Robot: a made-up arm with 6 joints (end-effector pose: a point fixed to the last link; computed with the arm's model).
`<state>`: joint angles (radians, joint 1 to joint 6).
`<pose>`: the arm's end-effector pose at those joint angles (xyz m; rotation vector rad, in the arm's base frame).
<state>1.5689 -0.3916 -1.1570 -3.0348 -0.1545 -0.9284</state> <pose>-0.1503 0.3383 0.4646 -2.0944 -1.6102 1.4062</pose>
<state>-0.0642 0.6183 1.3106 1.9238 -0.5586 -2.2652</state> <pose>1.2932 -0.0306 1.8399 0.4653 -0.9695 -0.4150</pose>
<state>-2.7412 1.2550 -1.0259 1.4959 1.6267 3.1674</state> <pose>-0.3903 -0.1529 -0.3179 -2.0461 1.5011 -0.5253</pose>
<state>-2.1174 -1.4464 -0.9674 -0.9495 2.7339 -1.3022</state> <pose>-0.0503 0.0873 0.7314 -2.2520 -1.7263 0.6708</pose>
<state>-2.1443 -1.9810 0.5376 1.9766 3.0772 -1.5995</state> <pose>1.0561 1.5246 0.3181 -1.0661 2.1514 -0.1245</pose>
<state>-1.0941 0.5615 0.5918 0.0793 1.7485 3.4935</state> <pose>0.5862 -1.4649 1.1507 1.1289 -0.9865 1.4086</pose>
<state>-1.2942 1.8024 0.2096 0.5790 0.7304 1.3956</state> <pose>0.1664 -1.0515 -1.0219 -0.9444 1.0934 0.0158</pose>
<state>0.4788 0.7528 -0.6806 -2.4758 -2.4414 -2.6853</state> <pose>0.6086 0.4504 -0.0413 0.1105 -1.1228 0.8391</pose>
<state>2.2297 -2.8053 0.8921 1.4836 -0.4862 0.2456</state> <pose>0.7022 -0.8852 -1.3956 1.7095 0.0279 -0.6503</pose>
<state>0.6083 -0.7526 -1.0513 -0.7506 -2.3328 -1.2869</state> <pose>0.2689 0.0520 0.5873 0.0280 2.7319 -0.7324</pose>
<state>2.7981 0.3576 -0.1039 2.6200 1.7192 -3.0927</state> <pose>-1.2787 0.3176 0.8108 2.3941 -1.0104 -1.4081</pose>
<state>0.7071 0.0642 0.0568 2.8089 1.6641 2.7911</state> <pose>0.7372 0.8186 1.3047 -0.1049 1.7975 0.4919</pose>
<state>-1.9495 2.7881 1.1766 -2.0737 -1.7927 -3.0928</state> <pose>0.0015 -0.1941 -1.7396 -0.1014 -0.1832 -0.8874</pose>
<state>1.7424 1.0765 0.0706 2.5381 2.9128 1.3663</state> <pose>-0.3833 1.4797 -0.0940 -1.9311 0.9882 -1.7562</pose>
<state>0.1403 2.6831 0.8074 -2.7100 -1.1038 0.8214</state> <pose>0.0644 0.1483 -1.6371 2.0213 1.0130 -0.5705</pose>
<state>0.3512 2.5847 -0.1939 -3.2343 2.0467 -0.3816</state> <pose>-0.4399 -0.0002 -1.0058 -1.9551 -0.7490 -1.7311</pose>
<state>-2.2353 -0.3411 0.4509 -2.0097 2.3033 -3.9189</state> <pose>-0.2428 -0.4146 1.8397 -1.0050 0.1356 2.1037</pose>
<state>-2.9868 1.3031 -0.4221 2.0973 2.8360 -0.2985</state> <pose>-0.9361 -0.2233 -0.5224 -0.2521 -1.4013 -0.6223</pose>
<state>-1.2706 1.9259 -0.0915 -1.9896 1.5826 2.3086</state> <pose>0.1748 -0.3559 -0.9807 -0.0529 -2.8797 0.6025</pose>
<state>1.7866 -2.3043 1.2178 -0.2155 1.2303 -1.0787</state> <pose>0.5143 -1.6537 -0.7956 -0.4700 1.3073 0.4881</pose>
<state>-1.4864 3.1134 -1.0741 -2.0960 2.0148 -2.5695</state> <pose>0.0445 0.3768 0.1713 0.1183 0.2092 -2.3794</pose>
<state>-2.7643 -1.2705 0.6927 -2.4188 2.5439 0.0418</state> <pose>1.2298 0.3649 1.5304 0.2513 2.4737 -0.3952</pose>
